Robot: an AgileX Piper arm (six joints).
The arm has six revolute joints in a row. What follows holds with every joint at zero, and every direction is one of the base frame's.
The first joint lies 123 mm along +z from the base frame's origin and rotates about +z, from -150 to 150 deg.
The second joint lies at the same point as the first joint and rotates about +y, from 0 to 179.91 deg.
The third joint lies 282.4 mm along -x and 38.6 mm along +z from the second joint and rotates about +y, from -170 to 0 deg.
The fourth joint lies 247.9 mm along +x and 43.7 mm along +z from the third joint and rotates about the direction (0.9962, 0, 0.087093), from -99.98 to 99.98 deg.
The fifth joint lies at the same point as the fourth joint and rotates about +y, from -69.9 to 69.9 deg.
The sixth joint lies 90.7 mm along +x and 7.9 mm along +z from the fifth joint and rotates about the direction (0.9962, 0, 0.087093), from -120 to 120 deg.
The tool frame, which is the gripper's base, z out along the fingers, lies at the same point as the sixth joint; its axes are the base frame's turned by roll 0, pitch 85 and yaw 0 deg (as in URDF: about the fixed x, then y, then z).
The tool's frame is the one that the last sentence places.
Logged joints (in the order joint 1, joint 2, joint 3, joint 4, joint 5, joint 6), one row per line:
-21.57 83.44 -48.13 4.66 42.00 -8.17
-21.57 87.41 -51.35 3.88 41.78 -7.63
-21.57 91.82 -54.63 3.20 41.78 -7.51
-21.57 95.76 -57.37 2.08 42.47 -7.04
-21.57 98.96 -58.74 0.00 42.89 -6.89
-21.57 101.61 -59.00 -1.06 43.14 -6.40
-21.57 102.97 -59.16 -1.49 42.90 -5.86
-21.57 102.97 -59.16 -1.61 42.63 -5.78
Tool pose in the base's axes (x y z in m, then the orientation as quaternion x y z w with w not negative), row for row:
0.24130 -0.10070 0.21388 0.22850 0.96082 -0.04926 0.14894
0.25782 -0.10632 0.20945 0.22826 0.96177 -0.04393 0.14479
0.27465 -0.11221 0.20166 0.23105 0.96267 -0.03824 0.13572
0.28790 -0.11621 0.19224 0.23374 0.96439 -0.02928 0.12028
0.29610 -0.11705 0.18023 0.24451 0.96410 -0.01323 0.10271
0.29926 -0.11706 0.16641 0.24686 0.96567 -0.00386 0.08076
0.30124 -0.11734 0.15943 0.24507 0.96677 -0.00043 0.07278
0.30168 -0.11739 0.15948 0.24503 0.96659 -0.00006 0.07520
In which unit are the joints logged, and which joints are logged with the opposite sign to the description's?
The joints are logged in degrees. Opposite sign: joint 4, joint 6.
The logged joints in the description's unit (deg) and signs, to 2 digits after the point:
-21.57 83.44 -48.13 -4.66 42.00 8.17
-21.57 87.41 -51.35 -3.88 41.78 7.63
-21.57 91.82 -54.63 -3.20 41.78 7.51
-21.57 95.76 -57.37 -2.08 42.47 7.04
-21.57 98.96 -58.74 0.00 42.89 6.89
-21.57 101.61 -59.00 1.06 43.14 6.40
-21.57 102.97 -59.16 1.49 42.90 5.86
-21.57 102.97 -59.16 1.61 42.63 5.78

